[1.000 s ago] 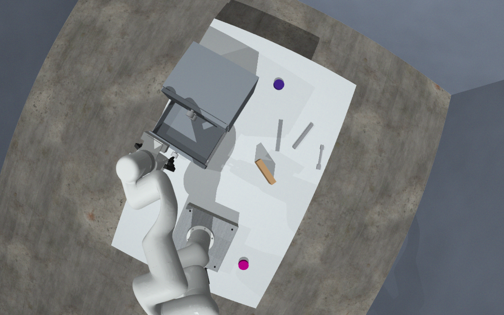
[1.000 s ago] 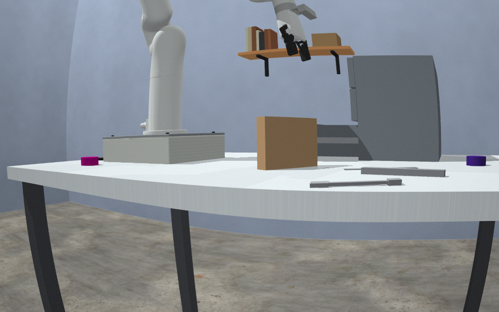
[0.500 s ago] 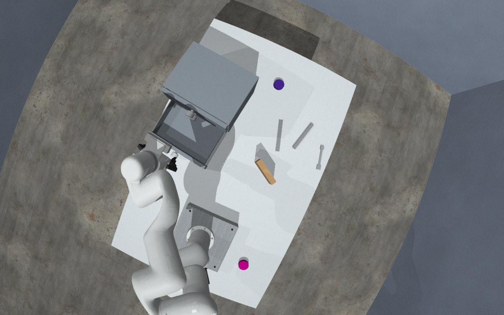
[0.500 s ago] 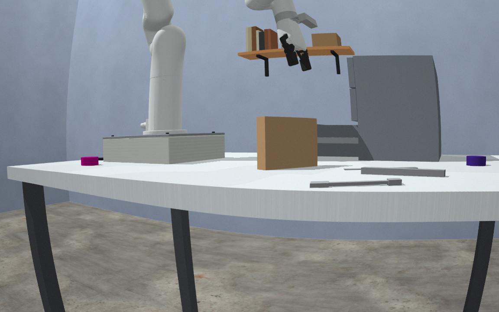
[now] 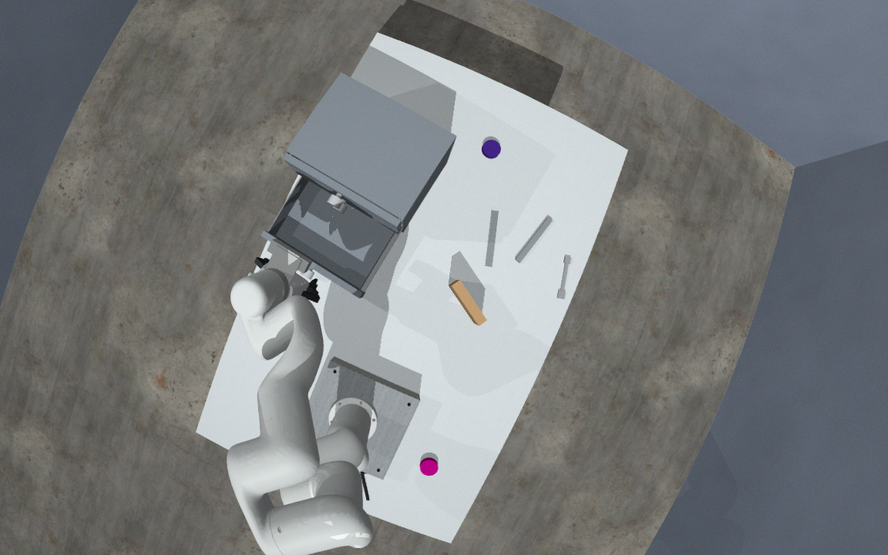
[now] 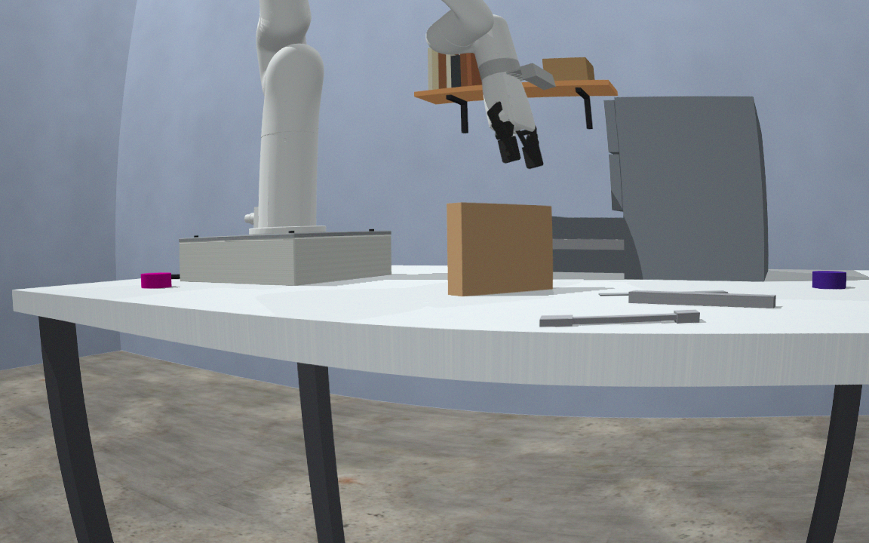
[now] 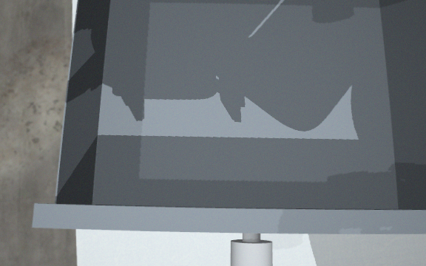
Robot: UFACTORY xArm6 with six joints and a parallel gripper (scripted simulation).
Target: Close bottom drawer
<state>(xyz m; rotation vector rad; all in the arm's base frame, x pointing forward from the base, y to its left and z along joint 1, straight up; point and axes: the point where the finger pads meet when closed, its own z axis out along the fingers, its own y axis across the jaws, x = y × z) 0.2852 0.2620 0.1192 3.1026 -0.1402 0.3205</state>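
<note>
My gripper is now 160 mm above the drawer, 130 mm short of it and 10 mm to the left of it. Round my hand: magenta disc: 510 mm to the right, 340 mm behind, 180 mm below; block: 390 mm to the right, 140 mm below, 120 mm ahead; purple disc: 520 mm ahead, 280 mm to the right, 180 mm below.
</note>
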